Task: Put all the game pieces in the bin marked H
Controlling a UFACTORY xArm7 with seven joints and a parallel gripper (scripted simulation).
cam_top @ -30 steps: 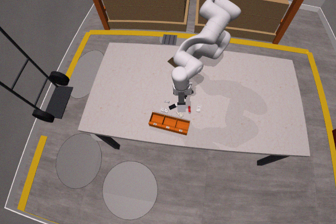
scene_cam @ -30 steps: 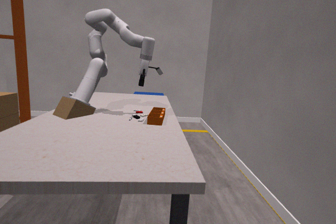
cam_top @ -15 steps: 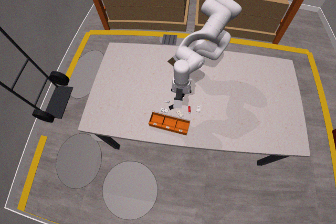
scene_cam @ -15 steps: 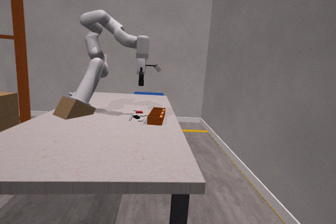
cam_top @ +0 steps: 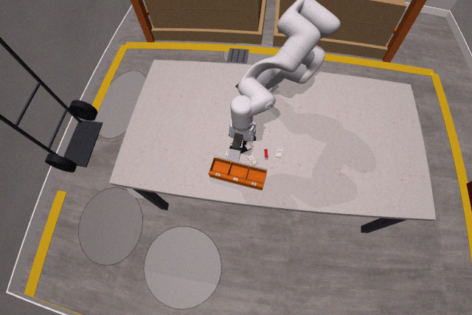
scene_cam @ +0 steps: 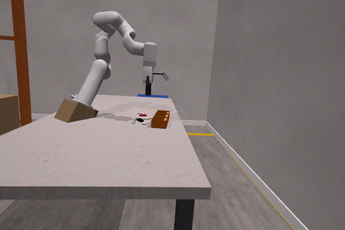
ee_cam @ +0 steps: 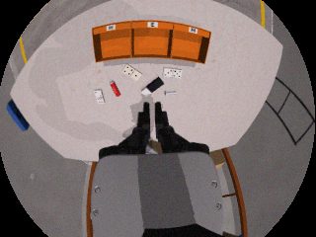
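Now: the orange bin row 9 cm ahead of my hand, 1 cm to the left of it and 16 cm below it. The rest, counted from my hand: black piece (5 cm behind, 1 cm to the right, 18 cm below); then red piece (6 cm behind, 10 cm to the left, 18 cm below); then grey screw (6 cm behind, 6 cm to the right, 18 cm below).
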